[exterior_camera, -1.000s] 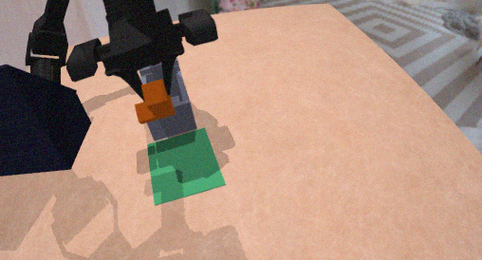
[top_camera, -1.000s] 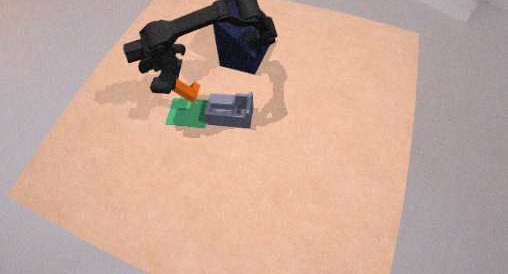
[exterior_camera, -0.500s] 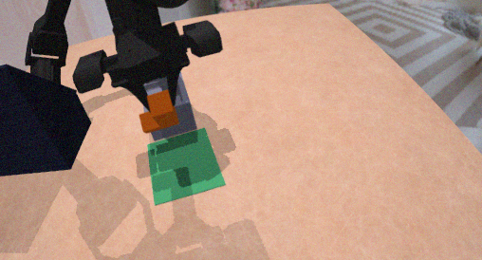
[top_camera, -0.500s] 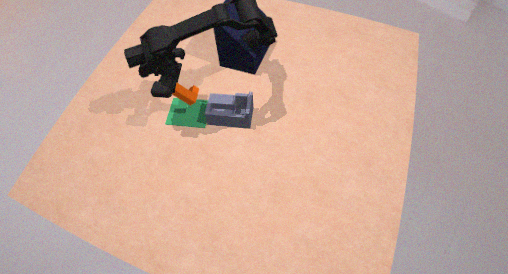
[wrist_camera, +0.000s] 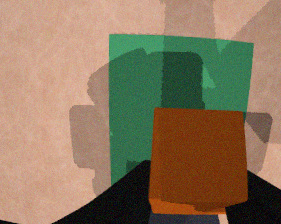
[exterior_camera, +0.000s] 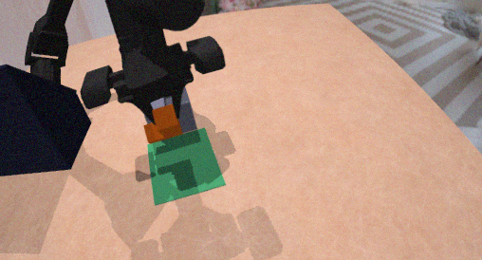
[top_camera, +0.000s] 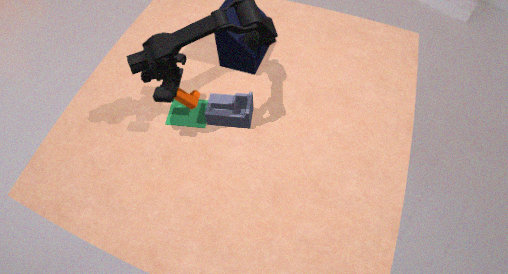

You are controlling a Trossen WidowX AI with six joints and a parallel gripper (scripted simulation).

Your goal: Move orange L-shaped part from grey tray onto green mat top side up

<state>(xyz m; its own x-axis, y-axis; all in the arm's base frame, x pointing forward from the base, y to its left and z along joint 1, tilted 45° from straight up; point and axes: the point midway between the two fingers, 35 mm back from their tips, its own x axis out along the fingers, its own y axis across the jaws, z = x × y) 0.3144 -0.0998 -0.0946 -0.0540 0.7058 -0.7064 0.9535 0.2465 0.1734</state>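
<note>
The green mat is 1 cm behind my gripper tip, 2 cm to the left of it and 13 cm below it. Also, from my gripper tip: orange L-shaped part 2 cm behind, 2 cm to the left, 3 cm below.
</note>
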